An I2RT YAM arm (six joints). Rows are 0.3 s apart.
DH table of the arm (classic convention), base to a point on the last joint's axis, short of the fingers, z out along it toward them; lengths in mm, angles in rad. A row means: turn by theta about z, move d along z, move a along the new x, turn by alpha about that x. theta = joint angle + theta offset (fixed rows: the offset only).
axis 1: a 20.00; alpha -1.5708; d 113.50; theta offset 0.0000
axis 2: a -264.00; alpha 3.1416; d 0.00; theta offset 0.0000
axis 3: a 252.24; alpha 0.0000; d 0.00; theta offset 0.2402
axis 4: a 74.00; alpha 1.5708; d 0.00; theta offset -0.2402
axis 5: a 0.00; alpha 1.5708; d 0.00; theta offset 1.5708
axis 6: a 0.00; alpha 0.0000; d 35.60; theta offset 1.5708
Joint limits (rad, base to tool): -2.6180..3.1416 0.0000..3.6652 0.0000..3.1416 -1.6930..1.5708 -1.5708..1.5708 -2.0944..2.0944
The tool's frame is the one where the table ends.
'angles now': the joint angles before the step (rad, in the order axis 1, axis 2, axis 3, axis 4, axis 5, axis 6). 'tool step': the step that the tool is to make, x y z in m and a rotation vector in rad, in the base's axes. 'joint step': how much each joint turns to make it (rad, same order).
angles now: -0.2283 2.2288 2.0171 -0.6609 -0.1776 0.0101
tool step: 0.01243 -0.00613 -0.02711 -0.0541 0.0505 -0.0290
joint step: -0.0015 0.0820 0.0415 0.0008 0.0672 -0.0191
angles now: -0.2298 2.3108 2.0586 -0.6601 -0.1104 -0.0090
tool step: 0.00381 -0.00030 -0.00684 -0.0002 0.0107 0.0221
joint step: 0.0004 0.0255 0.0199 -0.0069 -0.0111 -0.0190
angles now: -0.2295 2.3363 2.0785 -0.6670 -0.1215 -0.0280
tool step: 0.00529 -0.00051 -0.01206 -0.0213 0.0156 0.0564
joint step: 0.0004 0.0374 0.0217 -0.0023 -0.0138 -0.0599
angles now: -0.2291 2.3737 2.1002 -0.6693 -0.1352 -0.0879
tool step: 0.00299 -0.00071 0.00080 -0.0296 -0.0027 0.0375
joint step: 0.0000 0.0149 0.0287 -0.0108 0.0007 -0.0473
